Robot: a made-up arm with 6 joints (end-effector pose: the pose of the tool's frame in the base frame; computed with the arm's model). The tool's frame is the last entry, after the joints.
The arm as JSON. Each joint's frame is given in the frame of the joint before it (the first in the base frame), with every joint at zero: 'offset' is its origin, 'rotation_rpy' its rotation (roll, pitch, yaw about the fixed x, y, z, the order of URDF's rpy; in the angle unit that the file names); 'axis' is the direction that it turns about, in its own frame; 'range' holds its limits. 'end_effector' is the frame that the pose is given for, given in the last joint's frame.
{
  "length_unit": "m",
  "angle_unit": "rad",
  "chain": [
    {
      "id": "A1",
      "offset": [
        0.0,
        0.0,
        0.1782
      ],
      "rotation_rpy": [
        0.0,
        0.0,
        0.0
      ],
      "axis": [
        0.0,
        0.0,
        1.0
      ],
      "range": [
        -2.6,
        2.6
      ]
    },
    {
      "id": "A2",
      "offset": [
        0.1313,
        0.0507,
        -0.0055
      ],
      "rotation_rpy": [
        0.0,
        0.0,
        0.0
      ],
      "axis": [
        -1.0,
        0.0,
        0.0
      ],
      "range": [
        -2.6,
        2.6
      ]
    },
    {
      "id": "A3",
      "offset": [
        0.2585,
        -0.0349,
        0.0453
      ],
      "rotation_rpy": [
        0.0,
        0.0,
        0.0
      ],
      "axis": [
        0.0,
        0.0,
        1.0
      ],
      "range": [
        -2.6,
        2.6
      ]
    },
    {
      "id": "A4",
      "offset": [
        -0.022,
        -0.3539,
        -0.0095
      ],
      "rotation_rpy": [
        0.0,
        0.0,
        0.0
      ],
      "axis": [
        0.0,
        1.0,
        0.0
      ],
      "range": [
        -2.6,
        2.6
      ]
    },
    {
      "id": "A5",
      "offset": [
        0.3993,
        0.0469,
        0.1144
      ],
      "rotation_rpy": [
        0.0,
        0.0,
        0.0
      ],
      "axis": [
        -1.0,
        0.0,
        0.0
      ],
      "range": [
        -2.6,
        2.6
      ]
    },
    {
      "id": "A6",
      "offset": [
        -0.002,
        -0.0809,
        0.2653
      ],
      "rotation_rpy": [
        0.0,
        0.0,
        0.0
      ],
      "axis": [
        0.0,
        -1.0,
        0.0
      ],
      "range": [
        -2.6,
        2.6
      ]
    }
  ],
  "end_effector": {
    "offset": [
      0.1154,
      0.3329,
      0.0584
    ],
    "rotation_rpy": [
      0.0,
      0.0,
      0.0
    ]
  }
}
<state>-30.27 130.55 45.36 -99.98 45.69 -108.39</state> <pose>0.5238 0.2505 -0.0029 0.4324 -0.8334 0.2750 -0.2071</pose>
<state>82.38 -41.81 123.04 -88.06 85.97 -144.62</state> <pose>0.1501 0.4269 0.5391 0.3661 -0.0867 0.3290 0.8661</pose>
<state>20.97 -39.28 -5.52 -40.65 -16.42 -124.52</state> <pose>0.5507 -0.2095 0.4870 0.6123 0.1853 0.6300 0.4404</pose>
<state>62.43 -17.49 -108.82 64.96 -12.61 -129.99</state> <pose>0.3223 0.0244 -0.1061 0.2450 -0.4752 -0.8390 -0.1014</pose>
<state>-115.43 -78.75 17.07 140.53 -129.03 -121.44</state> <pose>0.1073 -0.4799 -0.5235 0.2690 -0.6546 0.1545 -0.6893</pose>
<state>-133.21 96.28 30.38 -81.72 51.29 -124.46</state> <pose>0.0414 -0.6378 0.1839 0.1022 0.1878 -0.6596 0.7205</pose>
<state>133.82 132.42 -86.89 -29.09 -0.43 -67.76</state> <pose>-0.7108 -0.1999 0.0355 0.6319 0.2457 -0.6875 0.2601</pose>
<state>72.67 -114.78 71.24 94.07 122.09 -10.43</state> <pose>-0.4724 0.6323 0.0090 0.2957 -0.0492 -0.7585 0.5785</pose>
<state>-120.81 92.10 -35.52 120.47 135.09 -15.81</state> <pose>-0.0972 0.2864 0.1444 0.0452 0.4419 0.8909 0.0953</pose>
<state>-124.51 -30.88 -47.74 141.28 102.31 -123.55</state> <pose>0.1970 -0.0611 0.1696 0.3250 0.2871 0.8151 0.3841</pose>
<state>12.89 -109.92 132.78 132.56 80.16 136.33</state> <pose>0.4788 0.3567 -0.0291 0.3253 -0.0780 0.4874 -0.8066</pose>
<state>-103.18 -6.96 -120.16 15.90 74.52 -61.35</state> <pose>-0.3334 -0.0459 -0.0496 0.4171 -0.7019 -0.3545 0.4557</pose>
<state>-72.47 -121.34 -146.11 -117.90 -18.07 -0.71</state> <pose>-0.1412 -0.9676 0.4633 0.3636 0.0270 0.2740 -0.8899</pose>
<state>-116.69 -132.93 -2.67 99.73 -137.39 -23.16</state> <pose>0.6548 -0.6982 -0.0089 0.2836 -0.7880 0.0331 -0.5455</pose>
